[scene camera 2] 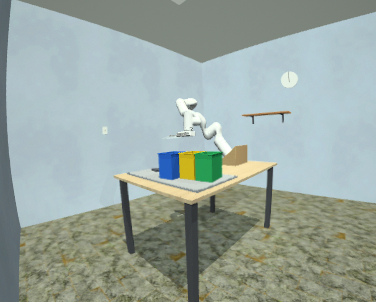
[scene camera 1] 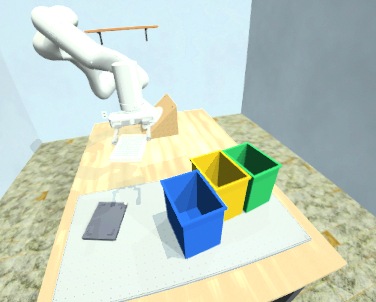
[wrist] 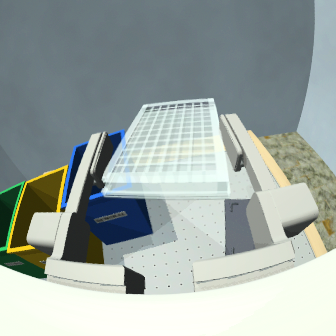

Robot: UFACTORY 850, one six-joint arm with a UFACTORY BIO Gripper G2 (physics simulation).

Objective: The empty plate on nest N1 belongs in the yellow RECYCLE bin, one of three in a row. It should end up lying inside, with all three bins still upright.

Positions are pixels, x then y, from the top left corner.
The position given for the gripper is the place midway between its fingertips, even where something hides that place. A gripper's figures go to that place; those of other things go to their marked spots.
The gripper [scene camera 1: 131, 141] is 0.57 m from the lens. A blue bin [scene camera 1: 196, 213]: 0.72 m from the lens. A yellow bin [scene camera 1: 229, 181]: 0.72 m from the lens. A green bin [scene camera 1: 263, 170] is 0.77 m from the lens. A gridded plate [scene camera 1: 130, 148]: 0.56 m from the lens. The marked spots on the gridded plate and the yellow bin are 0.38 m apart.
